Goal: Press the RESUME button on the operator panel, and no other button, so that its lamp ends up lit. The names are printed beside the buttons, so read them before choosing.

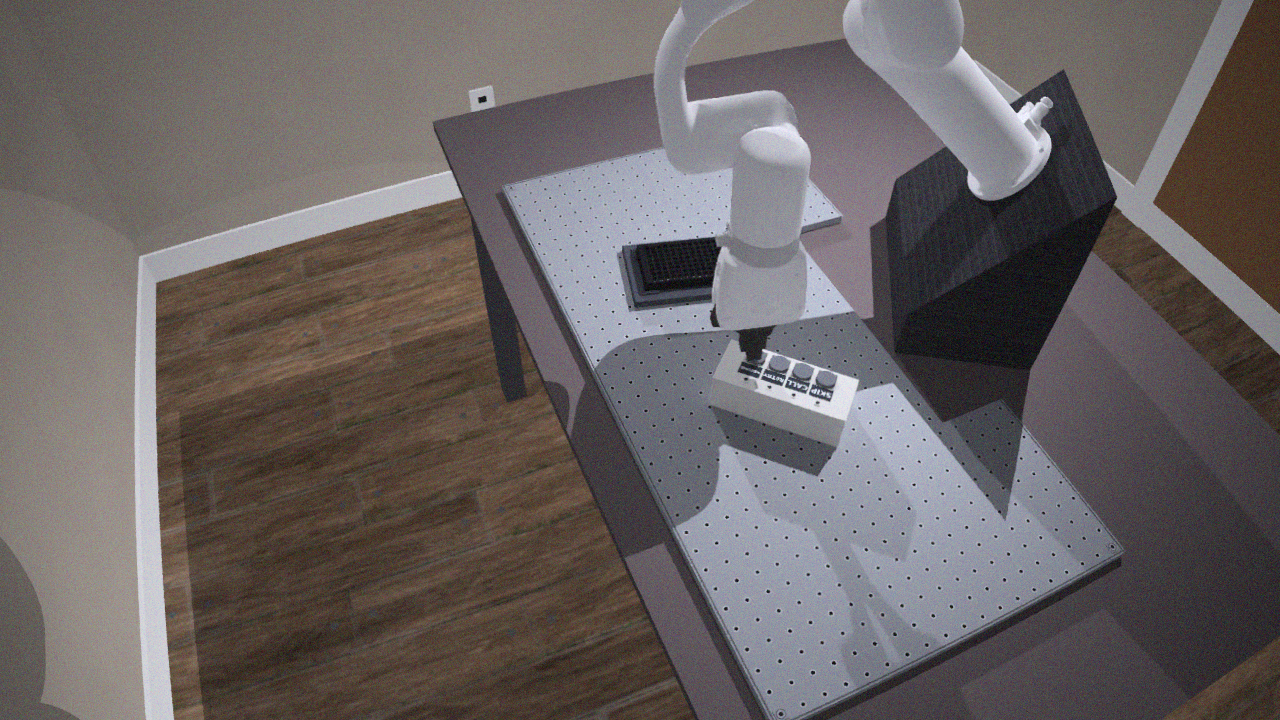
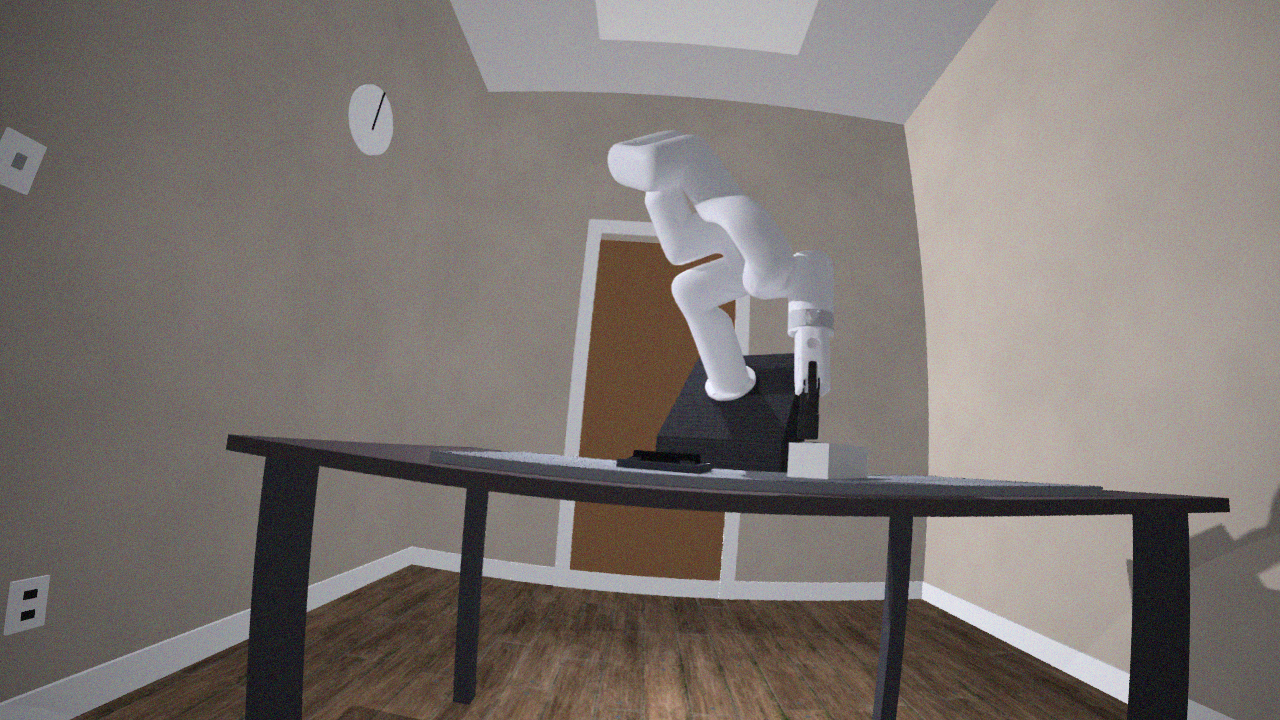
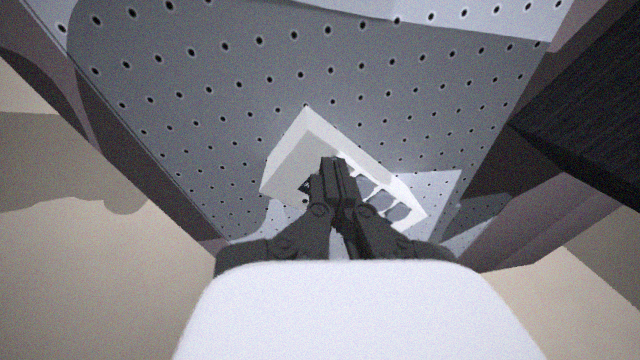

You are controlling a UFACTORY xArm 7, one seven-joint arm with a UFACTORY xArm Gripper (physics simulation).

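Where they show: gripper, fingertip midpoint: (image 1: 751, 351) (image 2: 807, 439) (image 3: 329, 173); arm's base at its link origin: (image 1: 1010, 163) (image 2: 731, 383).
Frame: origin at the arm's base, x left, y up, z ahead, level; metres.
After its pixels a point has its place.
Note:
The operator panel (image 1: 775, 419) @[x 0.040, y -0.189, z 0.431 m] (image 2: 808, 460) @[x -0.049, y -0.176, z 0.447 m] (image 3: 287, 162) @[x -0.050, y -0.150, z 0.441 m] is a white box with a row of round grey buttons and dark printed labels. The RETRY button (image 1: 778, 364) @[x 0.000, y -0.146, z 0.398 m], CALL button (image 1: 802, 371) @[x 0.025, y -0.146, z 0.381 m] and SKIP button (image 1: 826, 379) @[x 0.051, y -0.146, z 0.366 m] show beside their labels. The label at the row's end (image 1: 750, 368) @[x -0.017, y -0.149, z 0.429 m] is partly covered and hard to read. My gripper (image 1: 754, 359) @[x -0.033, y -0.143, z 0.414 m] (image 2: 808, 437) @[x -0.033, y -0.143, z 0.414 m] (image 3: 329, 173) @[x -0.033, y -0.143, z 0.414 m] is shut and empty, pointing down over that end button, which the fingertips mostly hide. The tips are at or very near its top; contact cannot be told. The small lamps beside the labels look dark.
The panel stands on a grey perforated board (image 1: 787, 617) @[x 0.240, y -0.202, z 0.583 m]. A black gridded block (image 1: 677, 265) @[x -0.239, y -0.178, z 0.371 m] (image 2: 664, 457) @[x -0.265, y -0.184, z 0.413 m] lies on a dark base behind the gripper. The arm's black pedestal (image 1: 966, 277) @[x 0.073, y -0.071, z 0.157 m] (image 2: 725, 434) @[x -0.050, y -0.130, z 0.106 m] stands beside the board on the table (image 1: 751, 80) @[x -0.623, y -0.215, z -0.102 m].

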